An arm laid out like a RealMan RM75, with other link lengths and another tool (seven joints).
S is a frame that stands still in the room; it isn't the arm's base.
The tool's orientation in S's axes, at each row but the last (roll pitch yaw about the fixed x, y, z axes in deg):
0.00, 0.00, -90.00
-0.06, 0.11, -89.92
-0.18, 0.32, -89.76
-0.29, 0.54, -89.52
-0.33, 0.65, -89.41
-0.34, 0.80, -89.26
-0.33, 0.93, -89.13
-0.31, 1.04, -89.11
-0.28, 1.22, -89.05
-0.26, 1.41, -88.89
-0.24, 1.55, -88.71
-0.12, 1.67, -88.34
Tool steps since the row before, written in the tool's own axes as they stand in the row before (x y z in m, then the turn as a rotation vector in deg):
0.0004, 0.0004, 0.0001, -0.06, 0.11, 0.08
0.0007, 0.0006, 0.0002, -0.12, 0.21, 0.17
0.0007, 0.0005, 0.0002, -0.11, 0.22, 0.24
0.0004, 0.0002, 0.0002, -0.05, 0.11, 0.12
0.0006, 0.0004, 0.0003, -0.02, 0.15, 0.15
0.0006, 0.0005, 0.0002, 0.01, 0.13, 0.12
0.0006, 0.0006, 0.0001, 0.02, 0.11, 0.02
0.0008, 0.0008, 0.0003, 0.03, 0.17, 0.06
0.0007, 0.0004, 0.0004, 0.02, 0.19, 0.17
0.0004, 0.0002, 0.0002, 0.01, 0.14, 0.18
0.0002, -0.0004, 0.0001, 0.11, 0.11, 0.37
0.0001, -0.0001, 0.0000, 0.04, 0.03, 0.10
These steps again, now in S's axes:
0.0004, -0.0004, 0.0001, 0.11, 0.06, 0.08
0.0006, -0.0007, 0.0002, 0.21, 0.12, 0.17
0.0005, -0.0007, 0.0002, 0.22, 0.11, 0.24
0.0002, -0.0004, 0.0002, 0.11, 0.05, 0.12
0.0004, -0.0006, 0.0003, 0.15, 0.02, 0.15
0.0005, -0.0006, 0.0002, 0.13, -0.01, 0.12
0.0006, -0.0006, 0.0001, 0.11, -0.02, 0.02
0.0008, -0.0008, 0.0003, 0.17, -0.03, 0.06
0.0004, -0.0007, 0.0004, 0.19, -0.02, 0.17
0.0002, -0.0004, 0.0002, 0.14, -0.01, 0.18
-0.0004, -0.0002, 0.0001, 0.11, -0.12, 0.37
-0.0001, -0.0001, 0.0000, 0.03, -0.04, 0.10

